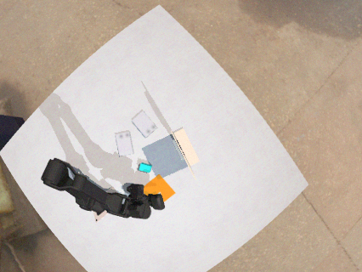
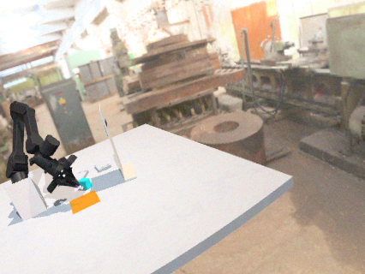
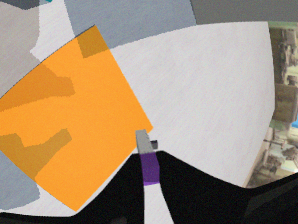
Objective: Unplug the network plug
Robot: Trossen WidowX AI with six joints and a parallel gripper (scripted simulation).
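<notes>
Now: the orange marked square 80 mm below my gripper tip and 10 mm behind it. Round my gripper tip: cyan block: 130 mm to the left, 60 mm below, 30 mm ahead; then network plug: right at my gripper tip; then upright panel: 220 mm ahead, 100 mm to the left, 80 mm above.
</notes>
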